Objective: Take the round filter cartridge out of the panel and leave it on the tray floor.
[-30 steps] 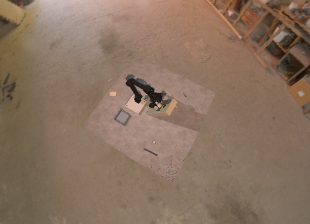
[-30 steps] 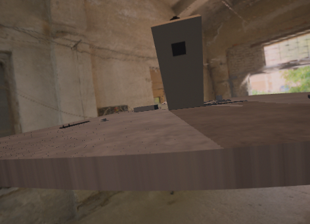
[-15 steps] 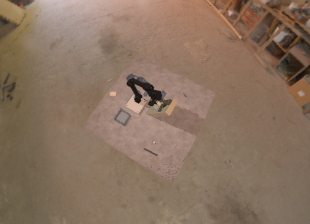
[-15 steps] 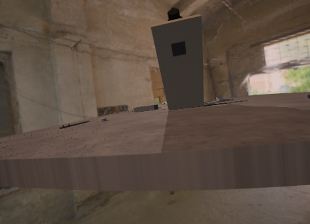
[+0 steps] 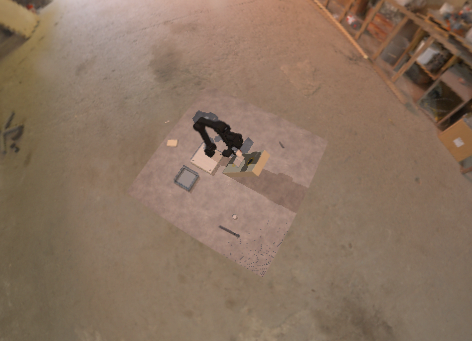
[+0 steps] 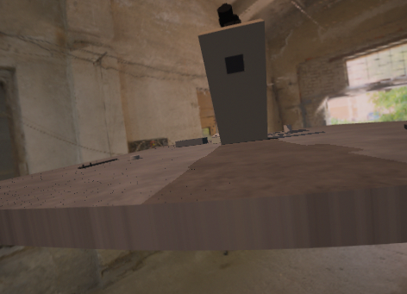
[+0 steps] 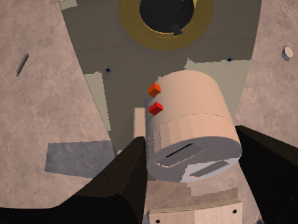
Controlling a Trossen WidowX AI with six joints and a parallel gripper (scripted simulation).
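The grey tray lies 31 cm to the right of my gripper tip, 30 cm below it and 29 cm behind it. The rest, counted from my gripper tip: small beige block 61 cm behind, 31 cm below, 12 cm to the right; grey round filter cartridge right at my gripper tip.
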